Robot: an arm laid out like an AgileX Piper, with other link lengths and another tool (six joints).
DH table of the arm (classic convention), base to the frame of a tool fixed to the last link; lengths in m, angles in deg. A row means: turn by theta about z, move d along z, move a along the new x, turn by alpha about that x. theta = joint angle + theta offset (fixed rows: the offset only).
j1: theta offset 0  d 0.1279  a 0  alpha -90
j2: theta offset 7.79  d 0  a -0.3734  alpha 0
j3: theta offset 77.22  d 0  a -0.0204  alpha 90
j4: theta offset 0  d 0.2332  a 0  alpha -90
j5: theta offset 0  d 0  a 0  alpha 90
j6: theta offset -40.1  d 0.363  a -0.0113  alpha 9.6
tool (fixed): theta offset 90  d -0.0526  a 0  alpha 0
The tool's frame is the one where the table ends.
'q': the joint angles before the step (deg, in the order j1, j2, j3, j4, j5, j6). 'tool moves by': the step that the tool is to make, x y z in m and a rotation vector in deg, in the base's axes. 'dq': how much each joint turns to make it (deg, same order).
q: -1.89 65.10 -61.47 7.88 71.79 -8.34
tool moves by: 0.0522 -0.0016 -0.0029 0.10 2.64 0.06
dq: -0.01 10.15 -7.17 0.05 -0.33 -0.13
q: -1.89 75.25 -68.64 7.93 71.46 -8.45
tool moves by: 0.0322 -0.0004 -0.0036 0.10 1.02 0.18
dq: 0.01 5.75 -4.59 0.12 -0.12 -0.20
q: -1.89 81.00 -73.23 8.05 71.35 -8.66
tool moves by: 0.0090 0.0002 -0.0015 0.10 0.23 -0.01
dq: 0.01 1.55 -1.23 0.09 -0.09 0.00
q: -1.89 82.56 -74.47 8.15 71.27 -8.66
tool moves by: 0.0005 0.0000 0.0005 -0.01 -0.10 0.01
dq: 0.01 0.00 -0.09 -0.01 -0.01 0.00
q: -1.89 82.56 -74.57 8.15 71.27 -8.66
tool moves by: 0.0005 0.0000 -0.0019 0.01 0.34 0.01
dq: 0.00 0.34 0.00 0.00 0.00 -0.01
